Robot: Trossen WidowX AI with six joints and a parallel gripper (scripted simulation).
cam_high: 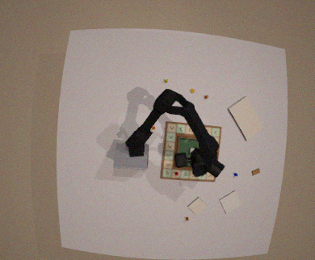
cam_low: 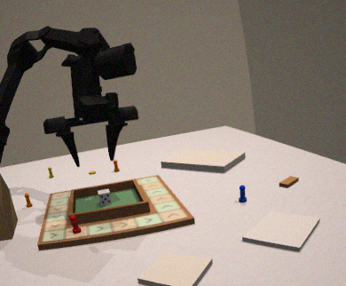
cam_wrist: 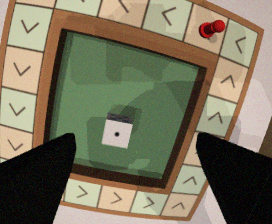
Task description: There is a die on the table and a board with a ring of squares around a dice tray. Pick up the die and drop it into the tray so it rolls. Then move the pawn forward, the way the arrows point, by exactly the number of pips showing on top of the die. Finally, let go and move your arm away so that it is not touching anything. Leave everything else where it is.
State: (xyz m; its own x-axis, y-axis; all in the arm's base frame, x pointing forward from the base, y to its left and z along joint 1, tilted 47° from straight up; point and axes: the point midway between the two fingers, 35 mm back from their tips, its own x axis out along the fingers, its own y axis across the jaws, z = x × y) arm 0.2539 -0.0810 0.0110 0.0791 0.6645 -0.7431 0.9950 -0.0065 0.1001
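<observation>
My gripper tip is 80 mm past the red pawn, 80 mm to the left of it and 80 mm above it. The rest, counted from my gripper tip: green tray 10 mm ahead, 10 mm to the left, 100 mm below; then white die 10 mm ahead, 20 mm to the left, 80 mm below; then blue pawn 240 mm ahead, 130 mm to the right, 90 mm below.
</observation>
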